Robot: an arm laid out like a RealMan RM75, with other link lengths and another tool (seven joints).
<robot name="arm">
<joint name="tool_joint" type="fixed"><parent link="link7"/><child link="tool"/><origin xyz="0.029 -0.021 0.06" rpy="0 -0.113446 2.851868"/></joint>
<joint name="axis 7" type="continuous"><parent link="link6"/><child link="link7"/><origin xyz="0 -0.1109 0" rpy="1.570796 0 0"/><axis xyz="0 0 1"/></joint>
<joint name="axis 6" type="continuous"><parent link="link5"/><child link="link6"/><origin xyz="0 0 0" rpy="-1.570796 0 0"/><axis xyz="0 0 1"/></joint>
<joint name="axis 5" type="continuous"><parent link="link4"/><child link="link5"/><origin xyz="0 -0.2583 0" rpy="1.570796 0 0"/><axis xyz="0 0 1"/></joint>
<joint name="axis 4" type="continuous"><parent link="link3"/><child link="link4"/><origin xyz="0 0 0" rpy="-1.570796 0 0"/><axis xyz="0 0 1"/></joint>
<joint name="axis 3" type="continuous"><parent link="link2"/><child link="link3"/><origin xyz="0 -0.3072 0" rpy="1.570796 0 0"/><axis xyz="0 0 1"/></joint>
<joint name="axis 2" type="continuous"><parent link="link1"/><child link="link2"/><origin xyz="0 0 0" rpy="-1.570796 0 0"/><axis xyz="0 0 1"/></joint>
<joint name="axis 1" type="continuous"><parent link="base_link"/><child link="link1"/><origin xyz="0 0 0.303" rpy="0 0 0"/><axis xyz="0 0 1"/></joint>
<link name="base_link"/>
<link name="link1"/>
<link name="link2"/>
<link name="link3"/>
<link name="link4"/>
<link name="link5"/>
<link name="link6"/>
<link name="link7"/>
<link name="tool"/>
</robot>
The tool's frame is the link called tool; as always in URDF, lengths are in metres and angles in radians. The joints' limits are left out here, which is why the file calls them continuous.
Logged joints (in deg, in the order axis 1, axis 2, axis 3, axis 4, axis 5, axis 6, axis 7), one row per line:
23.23 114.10 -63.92 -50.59 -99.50 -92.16 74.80
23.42 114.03 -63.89 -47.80 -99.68 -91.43 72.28
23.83 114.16 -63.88 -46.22 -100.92 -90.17 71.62
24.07 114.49 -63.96 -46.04 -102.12 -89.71 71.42
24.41 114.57 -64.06 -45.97 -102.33 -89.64 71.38
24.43 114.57 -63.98 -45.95 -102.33 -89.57 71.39
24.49 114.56 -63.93 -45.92 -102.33 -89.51 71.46
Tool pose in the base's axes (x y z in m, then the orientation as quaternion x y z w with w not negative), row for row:
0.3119 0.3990 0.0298 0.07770 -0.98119 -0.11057 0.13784
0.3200 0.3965 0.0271 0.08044 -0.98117 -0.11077 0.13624
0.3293 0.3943 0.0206 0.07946 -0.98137 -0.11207 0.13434
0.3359 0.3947 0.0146 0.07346 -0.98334 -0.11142 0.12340
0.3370 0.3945 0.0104 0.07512 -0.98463 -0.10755 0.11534
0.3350 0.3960 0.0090 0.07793 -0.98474 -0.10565 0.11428
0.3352 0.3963 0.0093 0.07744 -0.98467 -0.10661 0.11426
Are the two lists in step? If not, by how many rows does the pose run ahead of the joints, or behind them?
The pose runs 1 row behind the joints: the pose in row i belongs to the joints in row i - 1.
